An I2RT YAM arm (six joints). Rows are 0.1 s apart.
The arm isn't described. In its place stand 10 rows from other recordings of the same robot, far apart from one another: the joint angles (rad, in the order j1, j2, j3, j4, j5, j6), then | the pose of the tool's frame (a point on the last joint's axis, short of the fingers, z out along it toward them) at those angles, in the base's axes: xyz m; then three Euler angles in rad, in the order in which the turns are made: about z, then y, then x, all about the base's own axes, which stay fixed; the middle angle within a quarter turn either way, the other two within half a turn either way.
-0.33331 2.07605 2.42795 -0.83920 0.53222 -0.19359 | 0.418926 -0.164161 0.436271 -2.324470 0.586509 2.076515
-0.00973 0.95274 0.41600 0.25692 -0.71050 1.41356 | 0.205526 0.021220 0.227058 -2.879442 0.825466 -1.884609
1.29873 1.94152 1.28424 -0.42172 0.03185 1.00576 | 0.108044 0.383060 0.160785 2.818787 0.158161 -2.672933
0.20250 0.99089 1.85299 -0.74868 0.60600 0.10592 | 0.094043 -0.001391 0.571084 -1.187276 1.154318 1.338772
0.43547 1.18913 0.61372 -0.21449 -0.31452 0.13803 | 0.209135 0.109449 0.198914 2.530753 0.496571 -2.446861
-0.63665 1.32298 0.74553 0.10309 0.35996 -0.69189 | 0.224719 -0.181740 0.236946 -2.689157 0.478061 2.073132
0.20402 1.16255 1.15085 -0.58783 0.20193 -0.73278 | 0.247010 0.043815 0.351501 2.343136 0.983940 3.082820
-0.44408 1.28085 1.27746 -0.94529 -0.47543 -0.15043 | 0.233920 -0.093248 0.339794 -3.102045 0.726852 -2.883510
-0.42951 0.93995 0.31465 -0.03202 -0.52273 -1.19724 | 0.172004 -0.059234 0.167868 1.947040 0.981829 -2.833848
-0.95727 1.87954 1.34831 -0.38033 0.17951 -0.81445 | 0.230074 -0.337766 0.206452 -2.868421 0.202385 2.488097
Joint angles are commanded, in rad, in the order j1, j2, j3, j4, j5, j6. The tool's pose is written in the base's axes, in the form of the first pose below.
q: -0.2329 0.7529 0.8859 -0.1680 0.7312 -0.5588
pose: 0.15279 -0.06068 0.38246 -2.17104 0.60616 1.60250
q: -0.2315 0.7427 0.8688 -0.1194 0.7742 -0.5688
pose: 0.15049 -0.06105 0.38304 -2.13187 0.56508 1.56512
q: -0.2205 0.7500 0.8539 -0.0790 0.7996 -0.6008
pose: 0.15354 -0.06058 0.38100 -2.14309 0.55045 1.55043
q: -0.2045 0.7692 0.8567 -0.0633 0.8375 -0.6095
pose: 0.15809 -0.05980 0.38068 -2.15285 0.52857 1.55204
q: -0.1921 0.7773 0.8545 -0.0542 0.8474 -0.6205
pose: 0.16079 -0.05846 0.37962 -2.16511 0.53110 1.55314
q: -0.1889 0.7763 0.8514 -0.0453 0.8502 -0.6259
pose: 0.16086 -0.05799 0.37959 -2.16274 0.53136 1.54799
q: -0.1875 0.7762 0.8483 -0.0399 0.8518 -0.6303
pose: 0.16109 -0.05783 0.37908 -2.16440 0.53111 1.54620
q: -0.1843 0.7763 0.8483 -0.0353 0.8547 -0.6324
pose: 0.16120 -0.05737 0.37951 -2.16135 0.53129 1.54286
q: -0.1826 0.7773 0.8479 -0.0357 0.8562 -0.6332
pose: 0.16155 -0.05718 0.37919 -2.16418 0.53154 1.54427
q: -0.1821 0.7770 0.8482 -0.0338 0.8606 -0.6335
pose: 0.16133 -0.05715 0.37952 -2.16172 0.52758 1.54258
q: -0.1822 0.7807 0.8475 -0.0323 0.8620 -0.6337
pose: 0.16230 -0.05738 0.37887 -2.16526 0.52616 1.54483
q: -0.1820 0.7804 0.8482 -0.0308 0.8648 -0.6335
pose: 0.16209 -0.05737 0.37929 -2.16228 0.52349 1.54308
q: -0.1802 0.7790 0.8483 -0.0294 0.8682 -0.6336
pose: 0.16170 -0.05707 0.37967 -2.15911 0.52181 1.54106
